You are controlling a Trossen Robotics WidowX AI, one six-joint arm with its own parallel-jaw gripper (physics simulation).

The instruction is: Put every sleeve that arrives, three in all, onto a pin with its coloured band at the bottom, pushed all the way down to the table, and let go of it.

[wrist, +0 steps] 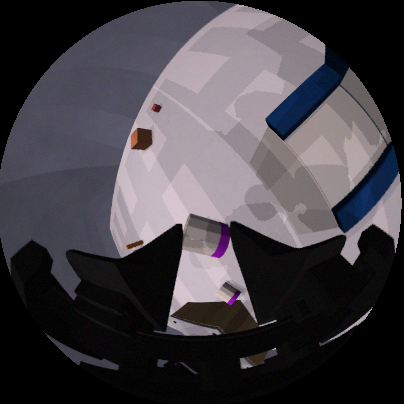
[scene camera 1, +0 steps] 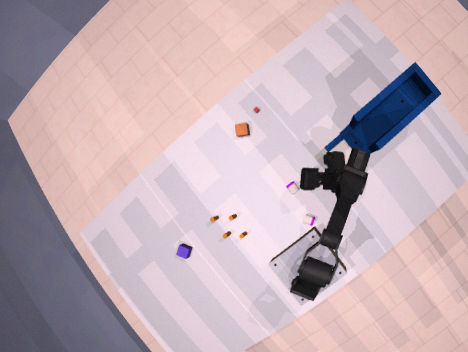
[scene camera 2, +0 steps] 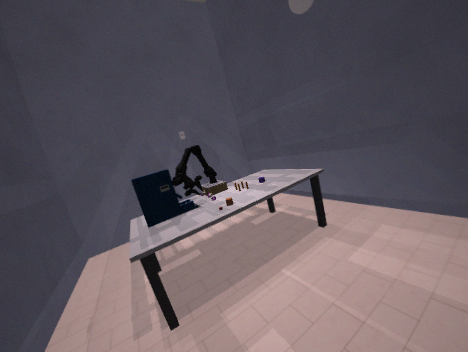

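My gripper [scene camera 1: 322, 176] [wrist: 205, 227] is shut on a pale grey sleeve [wrist: 202, 235] and holds it sideways above the table. Its purple band is at the right end in the wrist view, near the right fingertip. A second sleeve [scene camera 1: 293, 188] lies on the table just left of the gripper in scene camera 1, purple band at its upper-left end. A third sleeve [scene camera 1: 308, 219] [wrist: 228, 292] lies near the base, purple band at its right end. Four upright orange pins, one of them the lower-right pin [scene camera 1: 243, 234], stand left of the base, bare of sleeves.
A blue chute [scene camera 1: 382, 117] [scene camera 2: 155, 197] [wrist: 305, 100] stands at the right in scene camera 1, beside the arm. An orange block [scene camera 1: 242, 129] [scene camera 2: 229, 201] [wrist: 142, 139] and a small red cube [scene camera 1: 256, 109] [wrist: 156, 107] lie beyond the pins. A purple block [scene camera 1: 184, 251] [scene camera 2: 261, 179] lies left of them.
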